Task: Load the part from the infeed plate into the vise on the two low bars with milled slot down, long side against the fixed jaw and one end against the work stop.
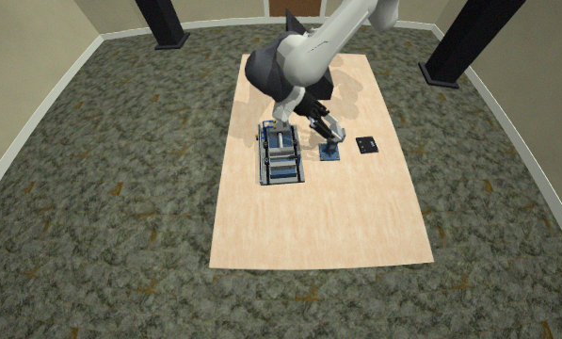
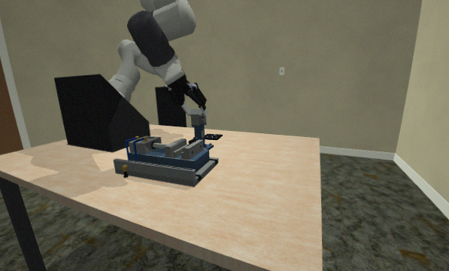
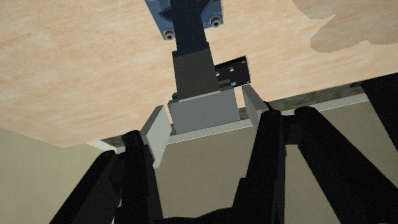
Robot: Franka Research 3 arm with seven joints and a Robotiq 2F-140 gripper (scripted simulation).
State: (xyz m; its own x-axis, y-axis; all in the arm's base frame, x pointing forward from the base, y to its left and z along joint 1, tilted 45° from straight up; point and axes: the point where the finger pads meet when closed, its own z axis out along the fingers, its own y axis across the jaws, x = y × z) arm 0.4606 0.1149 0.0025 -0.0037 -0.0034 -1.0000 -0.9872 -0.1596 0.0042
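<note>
The grey part lies 30 mm below my hand and 10 mm to the left of it. From my hand the other things lie so: cylinder rod 200 mm to the right, 100 mm below, 10 mm ahead; then work stop 140 mm to the right, 90 mm below, 90 mm ahead; then moving jaw 190 mm to the right, 100 mm below, 60 mm ahead.
</note>
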